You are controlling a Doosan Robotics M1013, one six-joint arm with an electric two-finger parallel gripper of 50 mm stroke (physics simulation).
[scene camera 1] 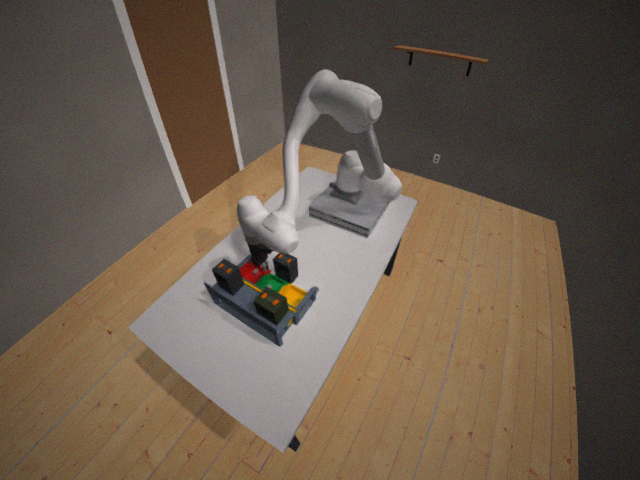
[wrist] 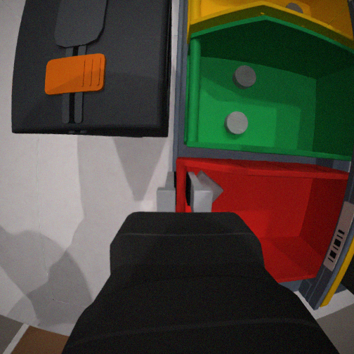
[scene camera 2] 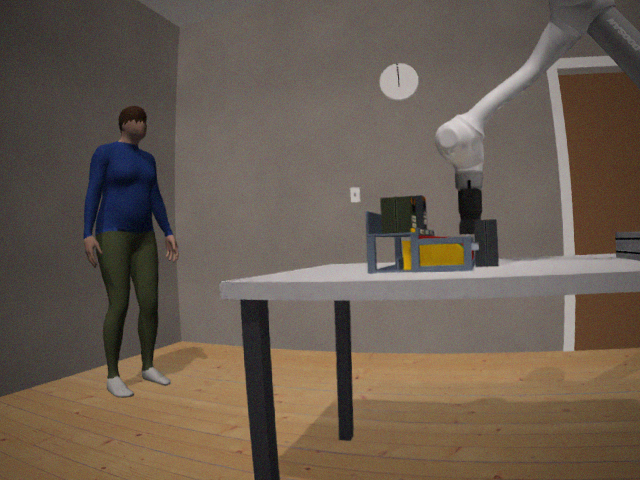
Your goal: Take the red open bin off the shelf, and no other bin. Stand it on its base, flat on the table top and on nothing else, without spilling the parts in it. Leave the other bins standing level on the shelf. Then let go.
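Places are measured from the arm's base along level axes (x back, y up, z left), in centimetres.
Where they show: gripper, between the fingertips: [scene camera 1: 266, 271]; arm's base, origin of its link: [scene camera 1: 348, 192].
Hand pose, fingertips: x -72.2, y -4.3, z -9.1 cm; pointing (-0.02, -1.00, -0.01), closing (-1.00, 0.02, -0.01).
Each offset is from my fingertips to the centre of the thing.
The red bin {dy +2.2, dx -7.9, dz -2.9 cm} [scene camera 1: 248, 272] [scene camera 2: 434, 237] [wrist: 270, 200] is at one end of the row on the blue-grey shelf [scene camera 1: 242, 311] [scene camera 2: 371, 253] [wrist: 180, 100]. A strip of its red rim shows above the shelf side in scene camera 2. My gripper [scene camera 1: 265, 267] [wrist: 180, 182] points down and is shut on its end wall, one finger outside and one inside. A grey part lies beside the inner finger; my gripper hides some of the bin's inside. The green bin {dy +1.4, dx -9.2, dz +8.4 cm} [scene camera 1: 271, 282] [wrist: 225, 95] and yellow bin {dy +1.4, dx -9.4, dz +19.6 cm} [scene camera 1: 294, 295] [scene camera 2: 442, 255] [wrist: 225, 7] sit beside it on the shelf.
A dark case {dy +3.6, dx +4.3, dz +9.0 cm} [scene camera 1: 285, 267] [scene camera 2: 486, 242] [wrist: 135, 75] stands on the white table [scene camera 1: 206, 351] [scene camera 2: 330, 286] close to the bins' open side. Two more cases {dy +13.3, dx -18.2, dz -3.7 cm} [scene camera 1: 228, 276] {dy +12.0, dx -19.3, dz +19.4 cm} [scene camera 1: 271, 304] stand on the shelf's upper deck. A person [scene camera 2: 125, 191] stands beyond the table.
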